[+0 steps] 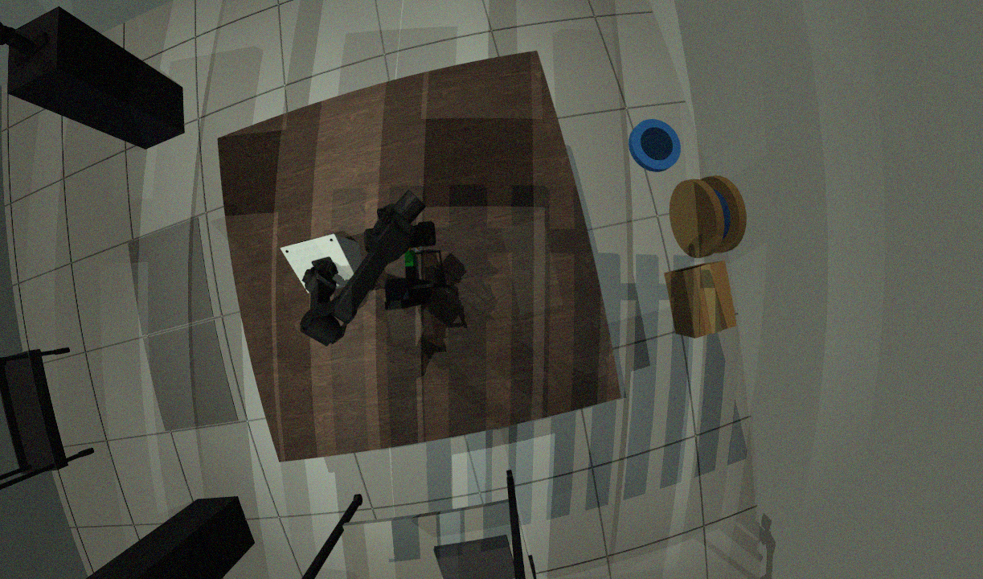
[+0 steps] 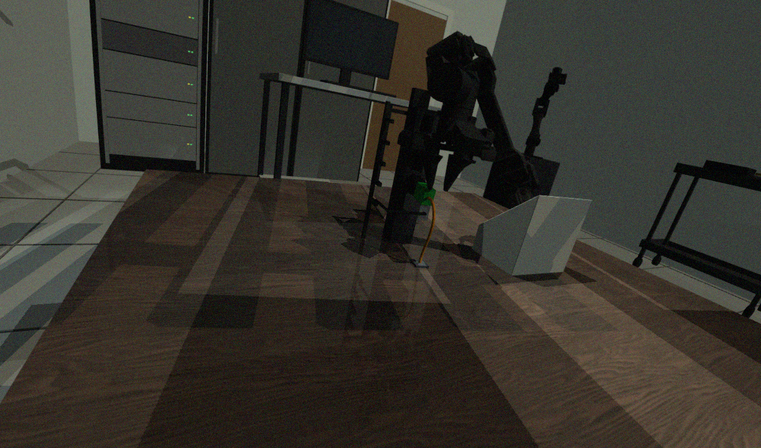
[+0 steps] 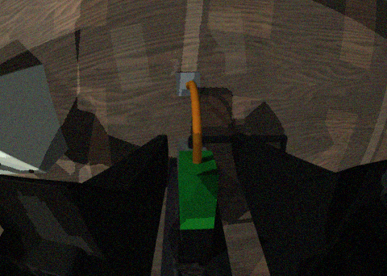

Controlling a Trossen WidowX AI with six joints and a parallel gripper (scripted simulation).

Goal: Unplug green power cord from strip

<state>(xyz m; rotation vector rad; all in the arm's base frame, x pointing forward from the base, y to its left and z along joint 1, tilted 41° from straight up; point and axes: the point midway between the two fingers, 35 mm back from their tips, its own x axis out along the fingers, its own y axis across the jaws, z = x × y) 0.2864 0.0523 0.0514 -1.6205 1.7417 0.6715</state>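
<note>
Now: the green plug 70 mm to the right of my gripper tip, 10 mm below it and 10 mm behind it. Round my gripper tip: thin black rack: 150 mm to the right, 70 mm ahead, 10 mm below.
</note>
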